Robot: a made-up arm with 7 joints. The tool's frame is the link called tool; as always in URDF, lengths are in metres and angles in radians. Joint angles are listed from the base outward.
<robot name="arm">
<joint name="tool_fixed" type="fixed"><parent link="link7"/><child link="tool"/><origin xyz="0 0 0"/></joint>
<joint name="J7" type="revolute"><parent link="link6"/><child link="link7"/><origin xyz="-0.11 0 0" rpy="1.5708 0 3.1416"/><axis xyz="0 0 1"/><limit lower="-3.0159" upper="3.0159"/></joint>
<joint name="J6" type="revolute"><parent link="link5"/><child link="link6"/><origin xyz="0 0 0" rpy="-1.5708 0 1.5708"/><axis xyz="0 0 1"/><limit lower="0.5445" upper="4.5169"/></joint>
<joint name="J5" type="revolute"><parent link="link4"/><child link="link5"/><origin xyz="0.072 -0.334 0" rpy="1.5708 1.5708 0"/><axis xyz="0 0 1"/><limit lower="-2.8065" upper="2.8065"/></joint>
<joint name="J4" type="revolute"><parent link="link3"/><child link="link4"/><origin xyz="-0.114 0 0" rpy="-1.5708 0 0"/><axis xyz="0 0 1"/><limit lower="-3.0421" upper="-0.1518"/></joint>
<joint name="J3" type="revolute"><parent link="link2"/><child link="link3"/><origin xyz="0 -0.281 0" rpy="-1.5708 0 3.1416"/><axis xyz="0 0 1"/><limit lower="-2.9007" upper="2.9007"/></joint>
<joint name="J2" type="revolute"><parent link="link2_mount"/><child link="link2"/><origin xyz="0 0 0" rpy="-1.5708 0 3.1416"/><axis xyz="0 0 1"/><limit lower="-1.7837" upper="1.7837"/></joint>
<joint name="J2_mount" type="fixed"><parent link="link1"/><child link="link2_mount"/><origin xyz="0 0 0"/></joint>
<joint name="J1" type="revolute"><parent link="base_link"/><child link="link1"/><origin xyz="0 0 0.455" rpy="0 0 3.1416"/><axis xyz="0 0 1"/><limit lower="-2.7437" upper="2.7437"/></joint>
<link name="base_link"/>
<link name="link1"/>
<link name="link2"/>
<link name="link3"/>
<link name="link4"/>
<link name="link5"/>
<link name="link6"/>
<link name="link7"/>
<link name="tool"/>
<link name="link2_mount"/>
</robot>
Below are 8 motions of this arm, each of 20 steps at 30 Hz.
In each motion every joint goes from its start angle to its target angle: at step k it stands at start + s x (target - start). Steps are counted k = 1, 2, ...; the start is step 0. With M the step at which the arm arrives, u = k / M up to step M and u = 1 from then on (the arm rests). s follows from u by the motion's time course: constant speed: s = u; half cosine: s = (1 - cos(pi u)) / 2; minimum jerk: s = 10 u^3 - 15 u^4 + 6 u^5.
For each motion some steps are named. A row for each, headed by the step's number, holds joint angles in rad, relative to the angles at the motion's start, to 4 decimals.
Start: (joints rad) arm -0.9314 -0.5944 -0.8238 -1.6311 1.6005 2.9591 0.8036
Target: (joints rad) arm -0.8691 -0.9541 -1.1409 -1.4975 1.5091 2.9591 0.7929
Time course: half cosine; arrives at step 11
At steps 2, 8, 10, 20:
2: 0.0049 -0.0286 -0.0252 0.0106 -0.0073 0.0000 -0.0008
8: 0.0515 -0.2976 -0.2624 0.1105 -0.0756 0.0000 -0.0089
10: 0.0610 -0.3524 -0.3107 0.1309 -0.0895 0.0000 -0.0105
20: 0.0623 -0.3597 -0.3171 0.1336 -0.0914 0.0000 -0.0107

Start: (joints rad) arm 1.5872 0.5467 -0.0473 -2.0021 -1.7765 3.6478 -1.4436
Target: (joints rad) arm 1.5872 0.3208 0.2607 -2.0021 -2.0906 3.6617 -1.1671
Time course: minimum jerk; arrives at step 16
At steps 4, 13, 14, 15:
4: 0.0000 -0.0234 0.0319 0.0000 -0.0325 0.0014 0.0286
13: 0.0000 -0.2149 0.2930 0.0000 -0.2988 0.0132 0.2630
14: 0.0000 -0.2223 0.3031 0.0000 -0.3091 0.0137 0.2721
15: 0.0000 -0.2254 0.3073 0.0000 -0.3134 0.0139 0.2759

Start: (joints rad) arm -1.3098 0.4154 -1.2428 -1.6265 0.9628 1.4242 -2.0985
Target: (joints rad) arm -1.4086 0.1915 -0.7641 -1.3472 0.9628 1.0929 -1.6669
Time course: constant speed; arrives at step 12
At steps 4, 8, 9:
4: -0.0329 -0.0746 0.1596 0.0931 0.0000 -0.1104 0.1439
8: -0.0659 -0.1493 0.3191 0.1862 0.0000 -0.2209 0.2877
9: -0.0741 -0.1679 0.3590 0.2095 0.0000 -0.2485 0.3237

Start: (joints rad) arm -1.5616 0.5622 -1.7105 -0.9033 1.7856 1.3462 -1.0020
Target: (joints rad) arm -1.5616 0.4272 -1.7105 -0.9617 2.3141 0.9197 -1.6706
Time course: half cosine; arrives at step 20
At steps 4, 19, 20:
4: 0.0000 -0.0129 0.0000 -0.0056 0.0505 -0.0407 -0.0638
19: 0.0000 -0.1342 0.0000 -0.0580 0.5252 -0.4239 -0.6645
20: 0.0000 -0.1350 0.0000 -0.0584 0.5285 -0.4265 -0.6686

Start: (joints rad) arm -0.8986 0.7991 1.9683 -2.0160 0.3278 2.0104 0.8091
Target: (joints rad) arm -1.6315 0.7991 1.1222 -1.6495 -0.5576 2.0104 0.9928
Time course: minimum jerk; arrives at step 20
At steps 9, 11, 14, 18, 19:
9: -0.2982 0.0000 -0.3443 0.1491 -0.3602 0.0000 0.0747
11: -0.4347 0.0000 -0.5018 0.2174 -0.5252 0.0000 0.1090
14: -0.6134 0.0000 -0.7081 0.3067 -0.7410 0.0000 0.1537
18: -0.7266 0.0000 -0.8389 0.3634 -0.8778 0.0000 0.1821
19: -0.7321 0.0000 -0.8451 0.3661 -0.8844 0.0000 0.1835

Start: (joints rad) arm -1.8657 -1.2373 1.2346 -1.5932 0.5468 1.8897 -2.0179
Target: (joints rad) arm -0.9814 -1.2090 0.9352 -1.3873 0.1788 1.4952 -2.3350
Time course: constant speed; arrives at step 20
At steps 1, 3, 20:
1: 0.0442 0.0014 -0.0150 0.0103 -0.0184 -0.0197 -0.0159
3: 0.1326 0.0042 -0.0449 0.0309 -0.0552 -0.0592 -0.0476
20: 0.8843 0.0283 -0.2994 0.2059 -0.3680 -0.3945 -0.3171

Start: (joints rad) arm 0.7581 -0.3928 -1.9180 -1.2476 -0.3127 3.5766 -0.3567
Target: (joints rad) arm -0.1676 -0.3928 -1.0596 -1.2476 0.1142 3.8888 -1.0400
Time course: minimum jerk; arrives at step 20
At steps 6, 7, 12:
6: -0.1510 0.0000 0.1400 0.0000 0.0696 0.0509 -0.1114
7: -0.2177 0.0000 0.2019 0.0000 0.1004 0.0734 -0.1607
12: -0.6318 0.0000 0.5859 0.0000 0.2914 0.2131 -0.4664

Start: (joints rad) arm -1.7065 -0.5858 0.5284 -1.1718 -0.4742 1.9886 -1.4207
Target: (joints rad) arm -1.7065 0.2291 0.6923 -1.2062 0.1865 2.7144 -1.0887
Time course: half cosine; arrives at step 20
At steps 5, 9, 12, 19, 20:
5: 0.0000 0.1193 0.0240 -0.0050 0.0968 0.1063 0.0486
9: 0.0000 0.3437 0.0691 -0.0145 0.2787 0.3061 0.1400
12: 0.0000 0.5334 0.1073 -0.0225 0.4324 0.4750 0.2173
19: 0.0000 0.8099 0.1629 -0.0342 0.6566 0.7213 0.3300
20: 0.0000 0.8149 0.1639 -0.0344 0.6607 0.7258 0.3320

